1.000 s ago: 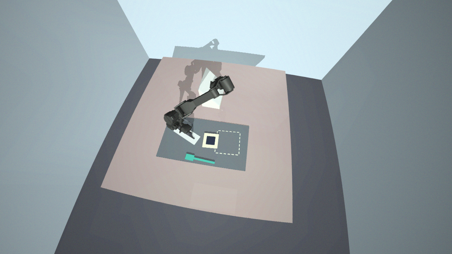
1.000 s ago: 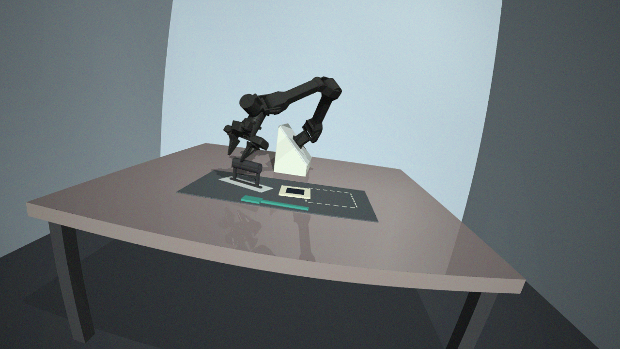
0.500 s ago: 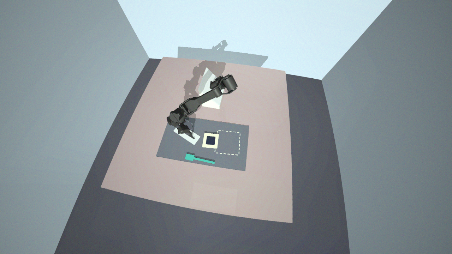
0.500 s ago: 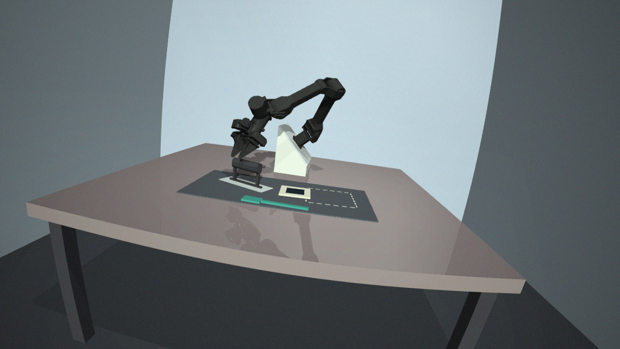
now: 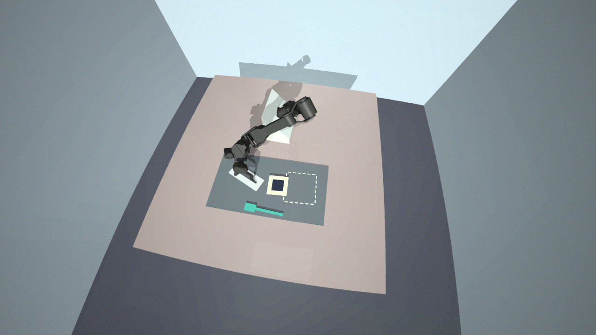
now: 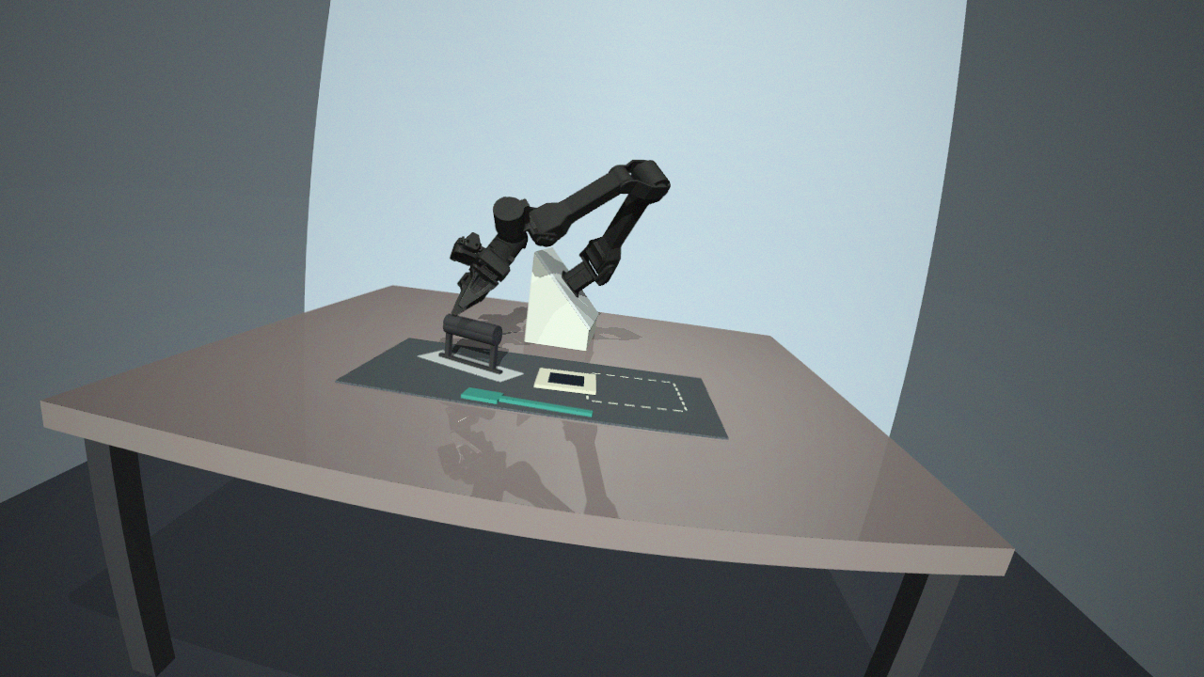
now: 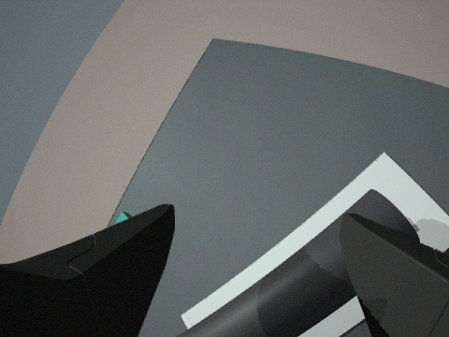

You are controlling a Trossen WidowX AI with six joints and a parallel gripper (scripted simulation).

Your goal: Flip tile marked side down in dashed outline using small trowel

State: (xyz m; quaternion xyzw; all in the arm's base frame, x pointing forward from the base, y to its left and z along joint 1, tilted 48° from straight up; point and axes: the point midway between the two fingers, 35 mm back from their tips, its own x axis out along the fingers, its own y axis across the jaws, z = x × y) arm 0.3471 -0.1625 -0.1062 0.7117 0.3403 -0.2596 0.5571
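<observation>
My gripper tip is 5 cm to the right of the grey float and 7 cm above it. Round my gripper tip: cream tile (3 cm ahead, 22 cm to the left, 10 cm below); teal trowel (17 cm ahead, 14 cm to the left, 10 cm below); mat (3 cm ahead, 17 cm to the left, 13 cm below).
</observation>
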